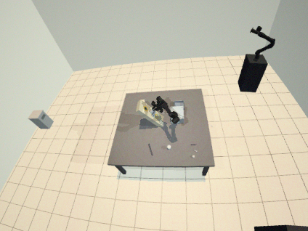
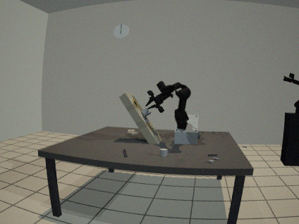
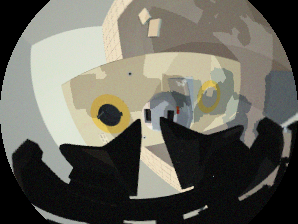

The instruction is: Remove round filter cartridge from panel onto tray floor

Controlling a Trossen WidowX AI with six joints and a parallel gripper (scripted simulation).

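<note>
The round white filter cartridge lies 10 mm ahead of my gripper tip and 30 mm below it. Also, from my gripper tip: grey square tray (300 mm behind, 320 mm to the right, 250 mm below).
</note>
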